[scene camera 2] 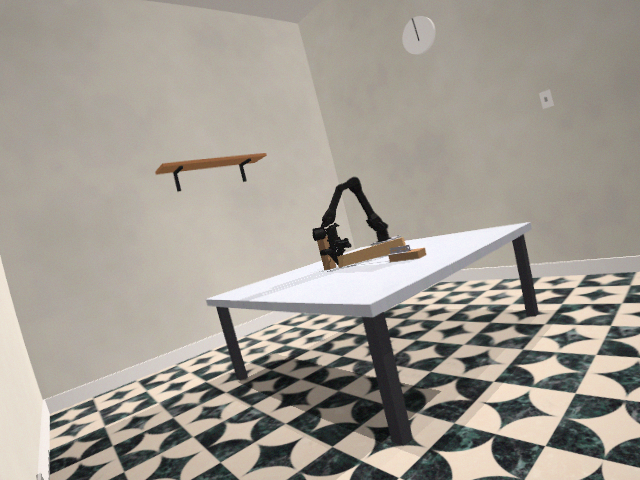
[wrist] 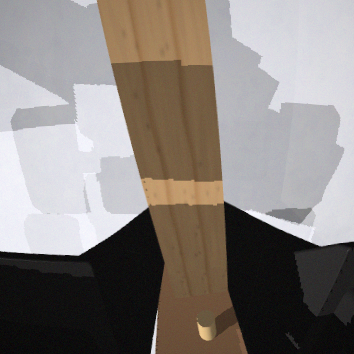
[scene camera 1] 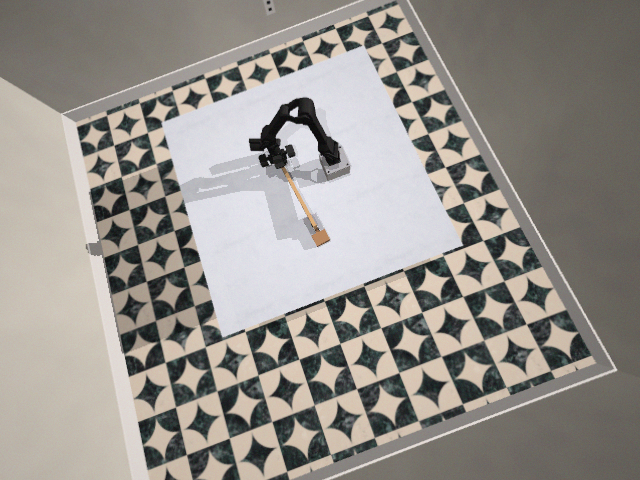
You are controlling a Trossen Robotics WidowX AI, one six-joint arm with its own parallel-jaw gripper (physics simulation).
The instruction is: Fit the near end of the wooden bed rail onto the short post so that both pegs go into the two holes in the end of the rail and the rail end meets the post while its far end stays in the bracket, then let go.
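Places are measured from the arm's base along level axes (x back, y right, z up), in centimetres.
Pixels of known places: gripper, fingertip midpoint: (scene camera 2: pixel 339 264) (wrist: pixel 187 206); arm's base, link origin: (scene camera 2: pixel 384 240) (scene camera 1: pixel 333 158).
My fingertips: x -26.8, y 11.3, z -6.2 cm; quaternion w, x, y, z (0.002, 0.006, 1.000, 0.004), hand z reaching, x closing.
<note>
For each thing: its top centre in the pictures, then the offset to it from my fingertips. "spot": a spot on its surface instead.
- grey metal bracket, surface spot: (scene camera 2: pixel 401 249) spot: dx +4.8, dy -41.0, dz +3.1 cm
- short brown post, surface spot: (wrist: pixel 175 325) spot: dx +0.8, dy +5.2, dz +2.9 cm
- pale peg, surface spot: (wrist: pixel 206 326) spot: dx -0.6, dy +3.8, dz +3.8 cm
- orange-brown wooden block, top centre: (scene camera 2: pixel 406 251) (scene camera 1: pixel 316 229) dx +6.0, dy -42.5, dz +1.8 cm
The long wooden rail (scene camera 1: pixel 298 195) (scene camera 2: pixel 373 252) (wrist: pixel 170 120) slants across the table from the post to the bracket. Its far end is at the grey metal bracket (scene camera 1: pixel 315 227) (scene camera 2: pixel 400 249); how deep it sits is too small to tell. The short brown post (scene camera 2: pixel 323 246) (wrist: pixel 175 325) stands upright at the near end. One pale peg (wrist: pixel 206 326) sticks out of the post in the wrist view; the other is hidden by the rail. My gripper (scene camera 1: pixel 281 165) (scene camera 2: pixel 337 255) (wrist: pixel 187 206) is shut on the rail near its near end, beside the post. The rail's end face and holes are hidden.
The bracket is mounted on an orange-brown wooden block (scene camera 1: pixel 321 238) (scene camera 2: pixel 416 253). The arm's grey base (scene camera 1: pixel 337 167) stands to the right of the gripper in scene view 1. The white table (scene camera 1: pixel 372 222) (scene camera 2: pixel 289 304) carries everything. A wooden shelf (scene camera 2: pixel 211 162) is on the wall.
</note>
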